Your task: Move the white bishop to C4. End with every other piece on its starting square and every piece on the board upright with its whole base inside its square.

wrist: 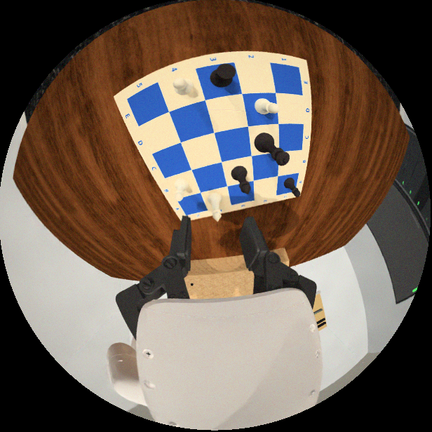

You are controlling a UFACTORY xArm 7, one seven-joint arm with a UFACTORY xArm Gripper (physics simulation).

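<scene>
The white bishop (215, 202) is a slim piece with a pointed top. It stands upright on the cream square A4, at the near edge of the blue and cream board (120, 96). Square C4 (200, 147) is cream and has no piece on it. My gripper (216, 226) is partly open with nothing between its fingers. In the view its fingertips lie just below the board's near edge, one on each side of the line of the bishop's top. Their height above the table is hard to tell.
A white piece (181, 190) stands on B5, a black pointed piece (240, 174) on B3, a tall black piece (265, 143) on C2, and a small black piece (291, 185) on A1. Farther off are a white pawn (262, 106) on D2, a black rook (221, 75) on E3 and a white piece (183, 86) on E4.
</scene>
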